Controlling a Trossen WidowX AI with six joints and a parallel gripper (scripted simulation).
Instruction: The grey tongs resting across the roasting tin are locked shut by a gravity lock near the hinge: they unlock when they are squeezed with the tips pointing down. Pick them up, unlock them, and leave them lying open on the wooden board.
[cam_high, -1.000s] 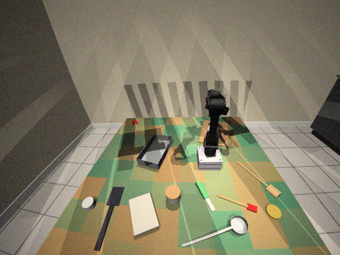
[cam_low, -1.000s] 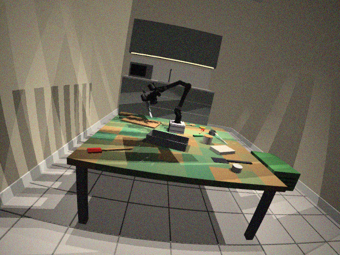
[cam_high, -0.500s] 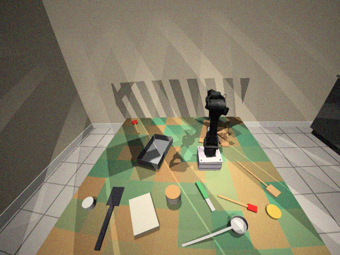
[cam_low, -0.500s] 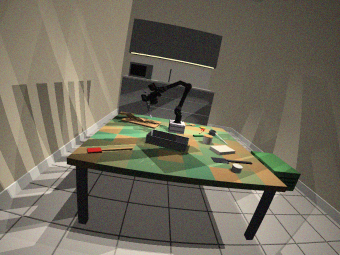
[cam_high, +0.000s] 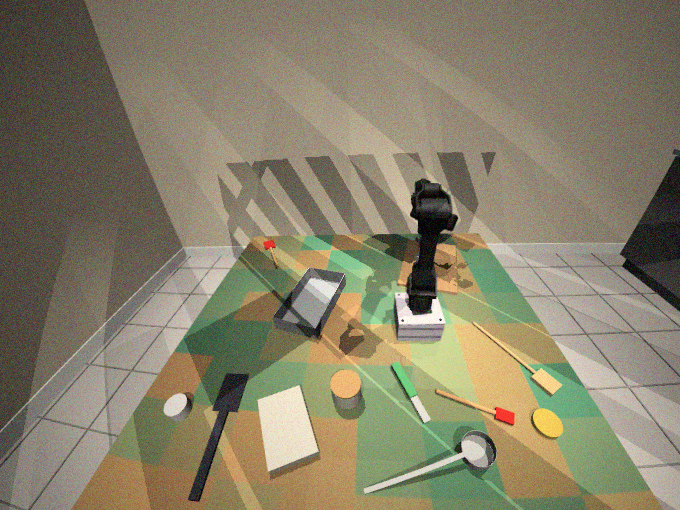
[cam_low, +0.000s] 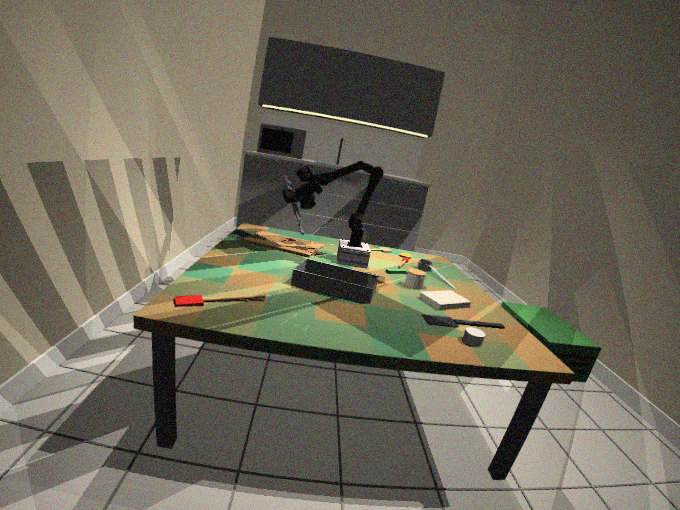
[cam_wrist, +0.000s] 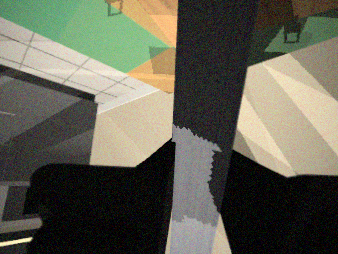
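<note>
My gripper tip is 20 mm short of the wooden board and 210 mm above it. Round my gripper tip: grey roasting tin: 540 mm ahead, 210 mm to the left, 190 mm below; green-handled tool: 240 mm ahead, 590 mm to the left, 210 mm below; red spatula: 800 mm ahead, 200 mm to the right, 210 mm below.
</note>
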